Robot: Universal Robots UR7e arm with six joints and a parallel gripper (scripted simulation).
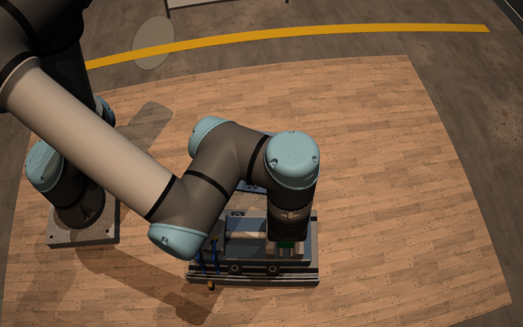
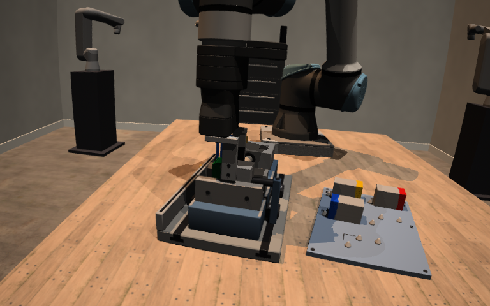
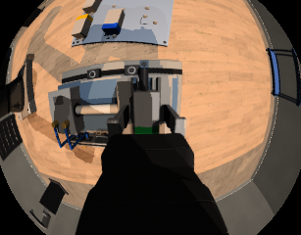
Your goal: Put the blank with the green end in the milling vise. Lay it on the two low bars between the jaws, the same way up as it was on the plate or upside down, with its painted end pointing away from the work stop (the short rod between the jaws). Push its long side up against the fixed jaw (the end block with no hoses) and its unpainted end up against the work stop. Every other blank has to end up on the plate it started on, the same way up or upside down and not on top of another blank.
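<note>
Right now my hand is 20 mm above the green-ended blank. Also, from my hand: hosed end block: 170 mm behind, 10 mm to the left, 40 mm below; then work stop rod: 50 mm to the left, 30 mm below; then fixed jaw: 30 mm ahead, 40 mm below.
</note>
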